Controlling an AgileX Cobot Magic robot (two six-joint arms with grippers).
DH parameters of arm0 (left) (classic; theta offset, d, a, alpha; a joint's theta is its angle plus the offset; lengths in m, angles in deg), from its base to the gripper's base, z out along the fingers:
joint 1: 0 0.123 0 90
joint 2: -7.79 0 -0.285 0
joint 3: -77.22 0 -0.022 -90
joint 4: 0 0.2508 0 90
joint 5: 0 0 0.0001 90
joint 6: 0 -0.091 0 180
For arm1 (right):
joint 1: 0 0.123 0 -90
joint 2: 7.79 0 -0.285 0
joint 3: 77.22 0 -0.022 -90
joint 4: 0 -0.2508 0 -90
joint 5: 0 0 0.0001 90
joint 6: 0 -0.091 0 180
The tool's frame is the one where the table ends.
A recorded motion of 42 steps. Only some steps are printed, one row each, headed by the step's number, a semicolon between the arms.
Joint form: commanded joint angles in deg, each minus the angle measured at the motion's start. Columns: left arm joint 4, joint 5, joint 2, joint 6, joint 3, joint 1; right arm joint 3, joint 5, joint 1, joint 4, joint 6, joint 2.
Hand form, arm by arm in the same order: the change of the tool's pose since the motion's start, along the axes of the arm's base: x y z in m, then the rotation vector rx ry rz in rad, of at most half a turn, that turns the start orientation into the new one. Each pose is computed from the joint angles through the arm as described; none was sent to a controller.
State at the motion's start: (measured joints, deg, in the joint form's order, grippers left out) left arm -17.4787 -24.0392 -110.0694 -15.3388 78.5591 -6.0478; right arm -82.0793 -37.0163 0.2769 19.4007 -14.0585 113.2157
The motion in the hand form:
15: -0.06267 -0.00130 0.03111 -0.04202 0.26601 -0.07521; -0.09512 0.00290 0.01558 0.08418 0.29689 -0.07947
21: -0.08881 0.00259 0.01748 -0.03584 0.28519 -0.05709; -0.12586 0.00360 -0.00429 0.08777 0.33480 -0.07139
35: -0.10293 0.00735 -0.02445 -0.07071 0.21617 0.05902; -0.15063 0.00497 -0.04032 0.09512 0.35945 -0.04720
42: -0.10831 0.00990 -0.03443 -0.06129 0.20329 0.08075; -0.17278 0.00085 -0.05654 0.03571 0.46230 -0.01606
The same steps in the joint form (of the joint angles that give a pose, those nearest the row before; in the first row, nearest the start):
15: -0.73 -21.04 10.70 1.34 -5.34 0.17; 15.74 -15.96 -0.28 -8.88 3.61 -14.82
21: -0.73 -17.72 14.69 1.34 -13.63 0.17; 25.09 -12.14 -0.28 -8.88 3.51 -18.26
35: -5.05 -1.46 14.68 1.34 -25.02 0.06; 34.75 -3.69 -0.28 -8.53 3.40 -18.27
42: -5.20 2.21 14.68 1.34 -27.81 0.06; 39.55 -4.76 -0.28 -4.78 3.51 -18.27

